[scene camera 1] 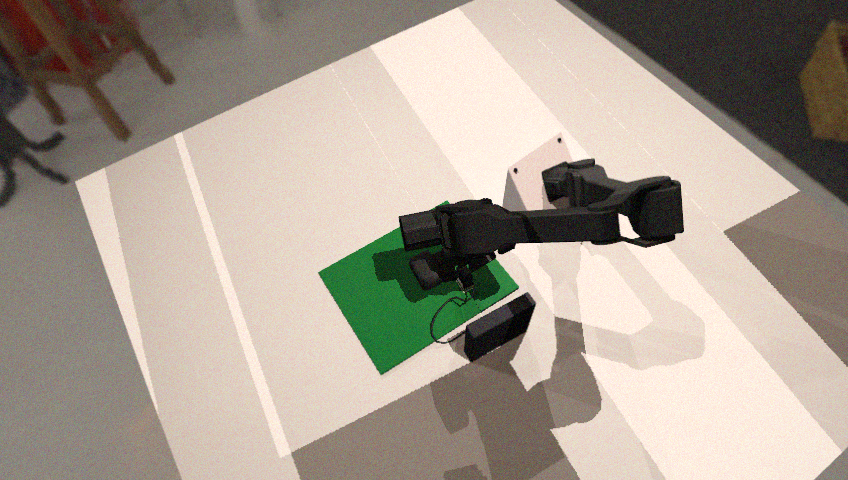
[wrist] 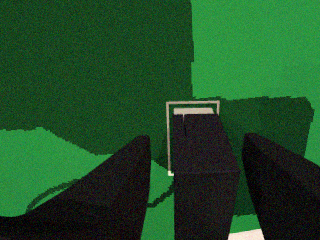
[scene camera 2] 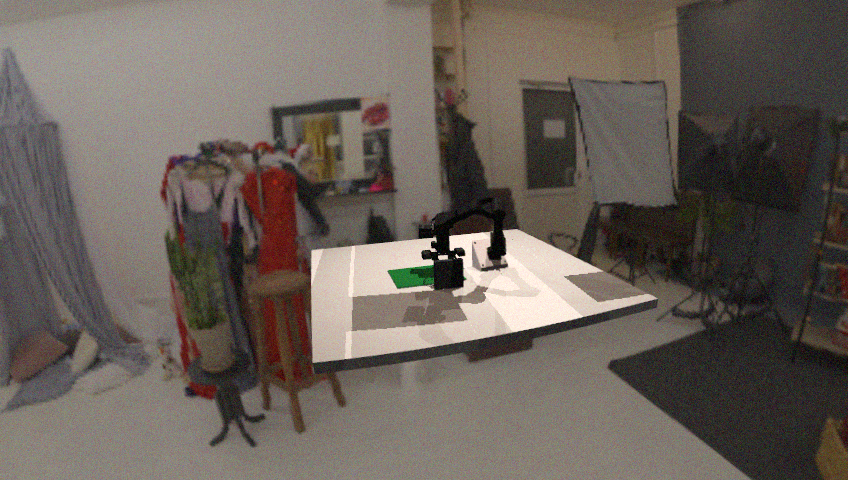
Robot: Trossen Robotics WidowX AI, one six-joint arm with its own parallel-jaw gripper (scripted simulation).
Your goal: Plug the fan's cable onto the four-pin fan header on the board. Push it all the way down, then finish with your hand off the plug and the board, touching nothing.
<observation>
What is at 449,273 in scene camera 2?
A black fan.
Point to a black fan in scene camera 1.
484,335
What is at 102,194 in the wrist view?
My gripper.
</observation>
